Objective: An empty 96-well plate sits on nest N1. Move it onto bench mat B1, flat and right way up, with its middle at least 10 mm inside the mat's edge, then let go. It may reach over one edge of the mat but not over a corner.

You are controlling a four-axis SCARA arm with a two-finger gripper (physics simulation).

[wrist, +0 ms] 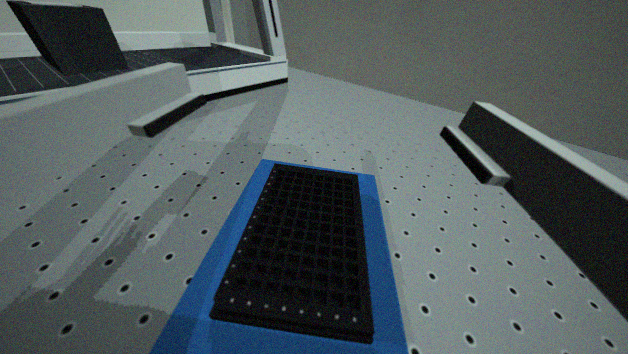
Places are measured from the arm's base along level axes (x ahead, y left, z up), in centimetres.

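Pixels of known places: gripper, fingertip midpoint: (323, 100).
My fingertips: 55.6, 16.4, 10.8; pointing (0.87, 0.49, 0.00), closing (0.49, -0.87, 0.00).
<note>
For each thing: its top centre in the pictures, then the offset to it from my fingertips, as dx, dy, dz. "*": a spot on its surface instead. Level surfaces: height alone.
- black 96-well plate, top centre: (307, 219) -2.1, -1.1, -7.9
- blue mat, surface height: dz -9.3
- grey bench top, surface height: dz -9.5
- dark upright panel, surface spot: (75, 37) * -3.2, +35.1, -0.6
A black 96-well plate (300, 240) lies flat on a blue mat (385, 260), wells facing up. Blue shows along both long sides of the plate and at its near and far ends; the near end of the mat runs out of view. My gripper (323, 100) is open, its two fingers wide apart at the left and right of the view. It is high above the plate, with nothing between the fingers. Nest N1 cannot be made out in this view.
The mat lies on a grey bench top (440, 235) with rows of small holes. At the back left stands a white-framed machine (237, 80) with a dark deck and a dark upright panel (75, 37). A plain wall rises behind.
</note>
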